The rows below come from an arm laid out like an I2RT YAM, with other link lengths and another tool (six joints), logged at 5 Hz.
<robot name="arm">
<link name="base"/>
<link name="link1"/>
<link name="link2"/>
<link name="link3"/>
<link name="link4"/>
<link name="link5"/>
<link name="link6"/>
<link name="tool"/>
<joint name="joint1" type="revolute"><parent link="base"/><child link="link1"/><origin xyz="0 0 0.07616" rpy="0 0 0"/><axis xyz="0 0 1"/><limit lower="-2.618" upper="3.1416"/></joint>
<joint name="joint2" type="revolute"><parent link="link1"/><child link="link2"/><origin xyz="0.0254 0.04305 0.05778" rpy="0 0 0"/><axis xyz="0 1 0"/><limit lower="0" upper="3.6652"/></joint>
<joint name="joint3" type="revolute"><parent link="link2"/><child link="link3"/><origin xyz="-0.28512 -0.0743 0" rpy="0 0 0"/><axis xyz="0 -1 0"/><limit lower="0" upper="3.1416"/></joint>
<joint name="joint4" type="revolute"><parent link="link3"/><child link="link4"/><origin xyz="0.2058 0.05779 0.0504" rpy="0 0 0"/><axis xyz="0 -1 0"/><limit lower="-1.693" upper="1.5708"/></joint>
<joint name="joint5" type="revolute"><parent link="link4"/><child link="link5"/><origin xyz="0.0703 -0.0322 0.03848" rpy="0 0 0"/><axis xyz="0 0 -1"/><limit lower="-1.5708" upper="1.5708"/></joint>
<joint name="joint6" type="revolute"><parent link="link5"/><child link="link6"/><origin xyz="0.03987 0 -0.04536" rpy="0 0 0"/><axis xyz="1 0 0"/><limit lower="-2.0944" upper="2.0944"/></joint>
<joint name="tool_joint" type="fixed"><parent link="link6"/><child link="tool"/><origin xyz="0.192 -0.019 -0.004" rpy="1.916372 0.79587 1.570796"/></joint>
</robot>
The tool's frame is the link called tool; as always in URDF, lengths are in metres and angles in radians.
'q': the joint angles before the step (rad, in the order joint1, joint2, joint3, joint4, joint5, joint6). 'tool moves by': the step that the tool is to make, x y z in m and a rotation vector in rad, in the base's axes. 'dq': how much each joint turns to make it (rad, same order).
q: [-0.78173, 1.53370, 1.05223, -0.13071, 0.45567, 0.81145]
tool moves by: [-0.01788, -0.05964, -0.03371, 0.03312, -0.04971, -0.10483]
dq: [-0.14767, 0.18421, 0.05683, 0.12433, -0.06910, 0.02604]
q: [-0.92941, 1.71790, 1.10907, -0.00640, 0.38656, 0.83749]
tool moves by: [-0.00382, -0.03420, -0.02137, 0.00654, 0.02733, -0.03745]
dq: [-0.04309, 0.13496, 0.07958, 0.04169, 0.00617, -0.01976]
